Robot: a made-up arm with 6 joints. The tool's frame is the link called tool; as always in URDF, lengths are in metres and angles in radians. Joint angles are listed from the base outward.
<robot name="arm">
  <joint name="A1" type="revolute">
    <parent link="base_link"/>
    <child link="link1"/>
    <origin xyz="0 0 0.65" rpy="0 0 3.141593"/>
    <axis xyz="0 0 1"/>
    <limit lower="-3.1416" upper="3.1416"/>
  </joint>
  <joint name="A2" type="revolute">
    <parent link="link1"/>
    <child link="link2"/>
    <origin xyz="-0.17 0 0" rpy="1.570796 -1.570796 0"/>
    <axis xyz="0 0 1"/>
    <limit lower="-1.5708" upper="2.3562"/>
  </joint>
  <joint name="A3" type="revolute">
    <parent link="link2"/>
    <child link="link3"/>
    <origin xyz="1.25 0 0" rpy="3.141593 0 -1.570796"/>
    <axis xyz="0 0 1"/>
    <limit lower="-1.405" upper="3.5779"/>
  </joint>
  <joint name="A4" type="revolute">
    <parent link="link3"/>
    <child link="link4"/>
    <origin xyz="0 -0.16 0" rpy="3.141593 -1.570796 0"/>
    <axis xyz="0 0 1"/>
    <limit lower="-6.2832" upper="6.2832"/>
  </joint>
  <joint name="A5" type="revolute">
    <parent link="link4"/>
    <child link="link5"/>
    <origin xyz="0 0 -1.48" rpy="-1.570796 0 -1.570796"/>
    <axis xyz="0 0 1"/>
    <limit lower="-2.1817" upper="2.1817"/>
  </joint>
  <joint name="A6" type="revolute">
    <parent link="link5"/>
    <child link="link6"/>
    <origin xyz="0 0.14 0" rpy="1.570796 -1.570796 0"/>
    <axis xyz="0 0 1"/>
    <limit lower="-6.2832" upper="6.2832"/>
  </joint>
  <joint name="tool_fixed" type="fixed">
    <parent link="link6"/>
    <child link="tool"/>
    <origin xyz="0 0 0" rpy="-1.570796 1.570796 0"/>
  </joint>
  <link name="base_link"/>
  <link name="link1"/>
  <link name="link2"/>
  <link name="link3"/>
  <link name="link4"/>
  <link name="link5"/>
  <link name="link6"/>
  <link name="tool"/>
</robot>
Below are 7 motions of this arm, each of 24 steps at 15 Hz.
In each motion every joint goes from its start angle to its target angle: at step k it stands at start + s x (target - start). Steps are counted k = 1, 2, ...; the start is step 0. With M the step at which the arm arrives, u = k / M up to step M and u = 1 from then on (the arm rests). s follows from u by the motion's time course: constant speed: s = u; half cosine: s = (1 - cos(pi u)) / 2; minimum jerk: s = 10 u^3 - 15 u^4 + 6 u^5.
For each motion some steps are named. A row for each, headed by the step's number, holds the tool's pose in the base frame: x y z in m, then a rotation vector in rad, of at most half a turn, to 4 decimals.
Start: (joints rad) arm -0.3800 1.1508 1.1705 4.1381 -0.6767 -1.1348
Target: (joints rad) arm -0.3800 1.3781 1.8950 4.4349 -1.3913 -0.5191
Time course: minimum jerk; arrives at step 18
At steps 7, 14, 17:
7: 2.6861 -0.9693 1.5513 2.6794 0.5401 0.8009
14: 2.5023 -0.8594 1.7854 1.6953 0.7052 1.1217
17: 2.4713 -0.8445 1.8046 1.5779 0.7120 1.1475

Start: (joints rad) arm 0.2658 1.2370 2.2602 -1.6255 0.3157 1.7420
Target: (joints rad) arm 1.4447 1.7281 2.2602 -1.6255 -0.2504 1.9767
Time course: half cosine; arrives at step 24
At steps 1, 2, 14, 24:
1: 1.9966 0.5097 2.5150 0.1829 -0.9551 -0.0932
2: 1.9998 0.5439 2.5034 0.1820 -0.9493 -0.0740
14: 1.3502 2.1500 1.8629 0.1165 -0.7851 0.9007
24: 0.3070 2.6975 1.4134 0.0874 -0.7826 1.5242

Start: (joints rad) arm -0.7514 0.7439 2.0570 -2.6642 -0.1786 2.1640
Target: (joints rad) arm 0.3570 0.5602 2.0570 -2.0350 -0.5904 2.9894
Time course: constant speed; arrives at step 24
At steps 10, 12, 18, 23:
10: 1.0076 -0.2664 3.2522 -0.4854 -1.5992 -0.1028
12: 0.9880 -0.1593 3.2637 -0.5340 -1.6469 -0.1006
18: 0.8702 0.1232 3.2932 -0.6529 -1.8096 -0.1288
23: 0.7197 0.3015 3.3121 -0.7171 -1.9572 -0.1968

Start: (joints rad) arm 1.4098 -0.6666 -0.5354 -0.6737 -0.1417 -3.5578
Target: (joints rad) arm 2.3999 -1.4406 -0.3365 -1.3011 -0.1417 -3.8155
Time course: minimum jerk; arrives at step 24
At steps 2, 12, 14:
2: 0.1396 0.9673 1.9923 -1.5811 -1.5008 0.8795
12: -0.1194 0.2938 2.3270 -0.5451 -1.7034 1.0735
14: -0.0523 0.0616 2.3667 -0.2009 -1.6979 1.1667

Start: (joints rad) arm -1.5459 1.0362 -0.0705 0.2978 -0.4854 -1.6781
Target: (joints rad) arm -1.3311 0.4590 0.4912 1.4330 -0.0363 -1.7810
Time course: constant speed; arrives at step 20
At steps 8, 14, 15, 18, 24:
8: 0.2405 -2.4213 0.6409 1.2764 -0.0397 -1.8906
14: 0.4142 -2.4606 1.3076 0.7683 -0.1718 -1.6035
15: 0.4408 -2.4448 1.4217 0.6850 -0.1895 -1.5579
18: 0.5120 -2.3596 1.7613 0.4373 -0.2356 -1.4276
24: 0.5501 -2.2721 1.9820 0.2742 -0.2609 -1.3474

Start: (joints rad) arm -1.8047 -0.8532 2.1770 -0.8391 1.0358 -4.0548
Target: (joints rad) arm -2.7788 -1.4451 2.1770 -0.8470 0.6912 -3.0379
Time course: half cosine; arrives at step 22
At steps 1, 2, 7, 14, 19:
1: 0.4673 2.2974 1.3980 0.5889 1.9204 0.9304
2: 0.5032 2.2971 1.3757 0.5947 1.9066 0.9271
7: 0.9966 2.2166 1.0622 0.6535 1.7211 0.8656
14: 1.9175 1.5436 0.3246 0.6571 1.3657 0.6355
19: 2.1725 1.0101 -0.0536 0.6060 1.2388 0.4844

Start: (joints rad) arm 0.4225 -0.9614 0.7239 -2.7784 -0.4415 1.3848
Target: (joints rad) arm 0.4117 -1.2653 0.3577 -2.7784 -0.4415 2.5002
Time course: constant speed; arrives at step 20
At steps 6, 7, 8, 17, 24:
6: -1.1819 -0.5035 2.8477 0.9036 -1.6988 1.4619
7: -1.1862 -0.5046 2.8323 0.8741 -1.7278 1.4062
8: -1.1902 -0.5057 2.8167 0.8441 -1.7555 1.3502
17: -1.2156 -0.5099 2.6701 0.5568 -1.9424 0.8408
24: -1.2197 -0.5094 2.6191 0.4552 -1.9810 0.6700

